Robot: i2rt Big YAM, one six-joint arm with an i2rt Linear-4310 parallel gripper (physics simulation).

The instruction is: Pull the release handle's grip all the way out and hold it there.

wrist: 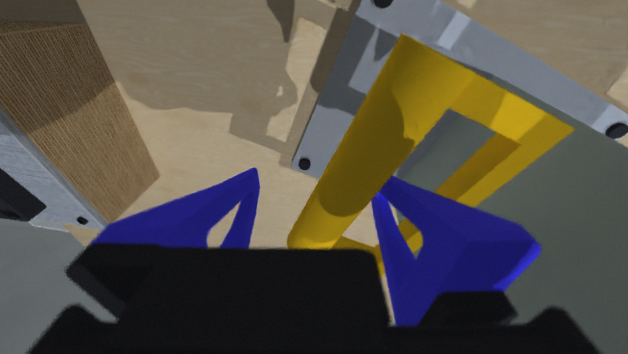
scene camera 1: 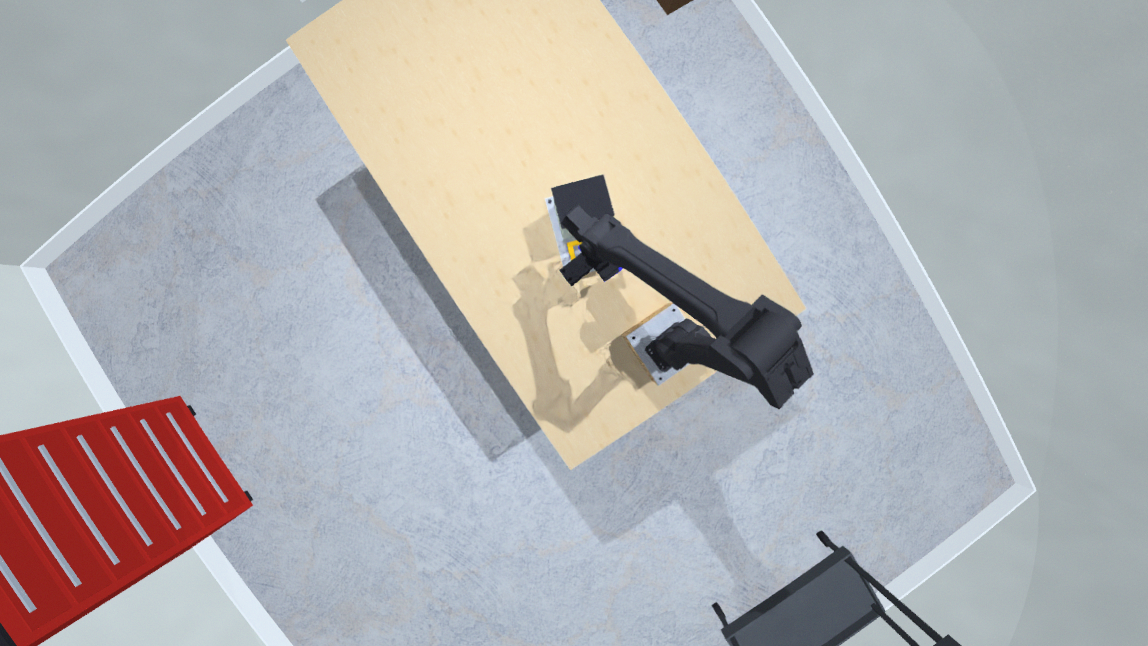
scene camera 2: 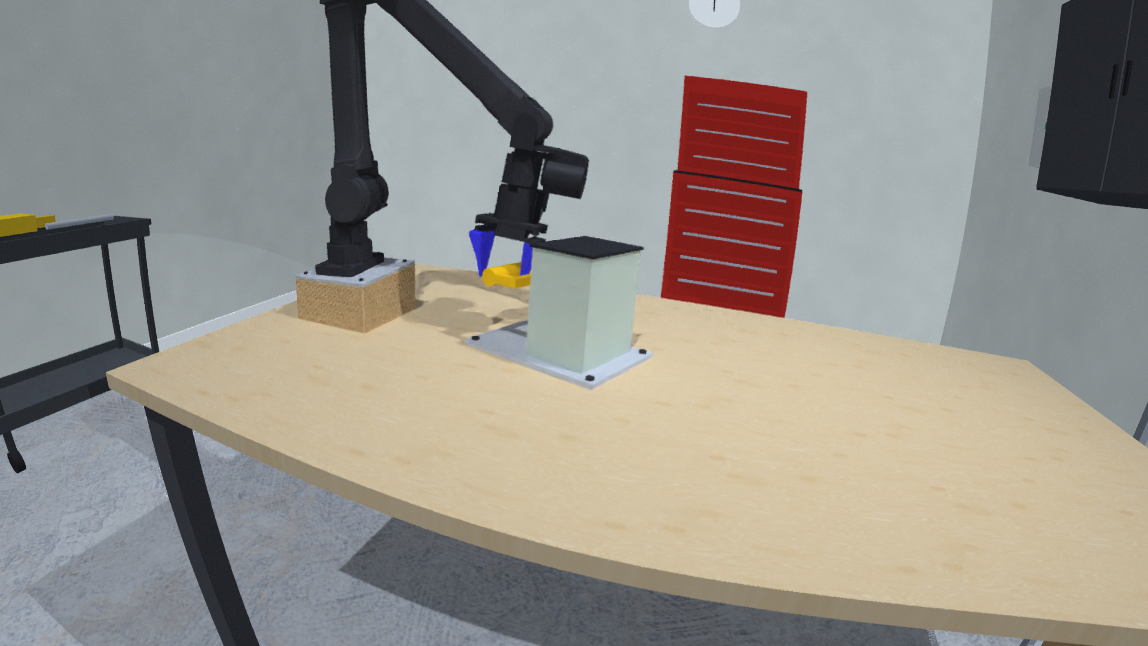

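Observation:
The release handle's yellow grip (scene camera 1: 573, 247) (scene camera 2: 504, 277) (wrist: 370, 135) is a thick round bar on a rectangular loop, in front of a pale green housing (scene camera 2: 561, 309) with a dark lid (scene camera 1: 579, 191) (scene camera 2: 587, 246). The housing stands on a grey base plate (scene camera 2: 497, 341) (wrist: 530, 65). My gripper (scene camera 2: 504, 269) (wrist: 314, 177) points down at the grip, its blue fingers part-way open and holding nothing. In the wrist view the left finger is outside the bar with a gap; the right fingertip overlaps the bar's inner edge at the loop's opening. Whether it touches cannot be told. The handle's rod is hidden.
My arm's base stands on a wooden block (scene camera 2: 329, 303) near the housing, on the wooden table (scene camera 1: 481, 120) (scene camera 2: 722, 466). A red drawer cabinet (scene camera 1: 120, 482) (scene camera 2: 734, 233) and a dark cart (scene camera 1: 802, 610) (scene camera 2: 72, 231) stand away from the table.

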